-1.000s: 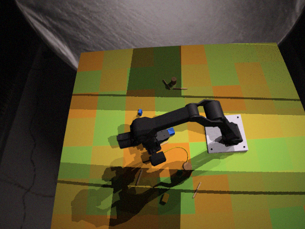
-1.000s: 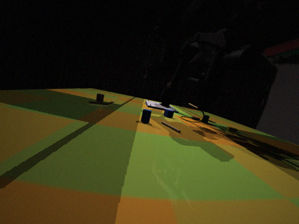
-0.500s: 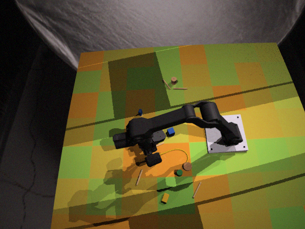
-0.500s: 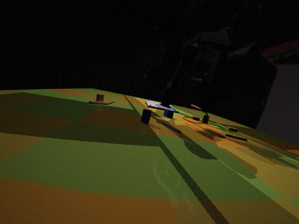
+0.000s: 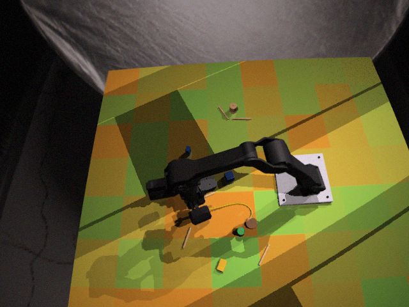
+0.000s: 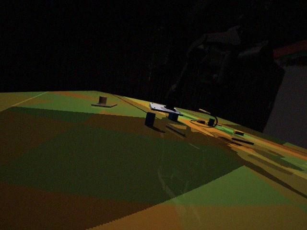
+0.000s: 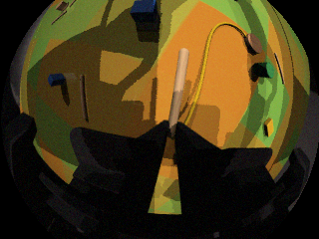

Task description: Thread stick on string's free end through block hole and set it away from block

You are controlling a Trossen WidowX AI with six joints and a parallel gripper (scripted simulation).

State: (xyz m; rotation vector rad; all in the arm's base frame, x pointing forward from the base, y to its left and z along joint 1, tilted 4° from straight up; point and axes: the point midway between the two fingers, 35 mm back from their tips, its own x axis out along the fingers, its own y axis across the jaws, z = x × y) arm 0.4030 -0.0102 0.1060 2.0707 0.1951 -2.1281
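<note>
Now: the loose stick 15 cm to the right of my gripper tip, 6 cm below it and 1 cm ahead of it. The rest, counted from my gripper tip: round wooden button: 17 cm behind, 10 cm to the left, 6 cm below; thin wooden stick: 1 cm behind; green cylinder: 13 cm behind, 12 cm to the left, 4 cm below.
</note>
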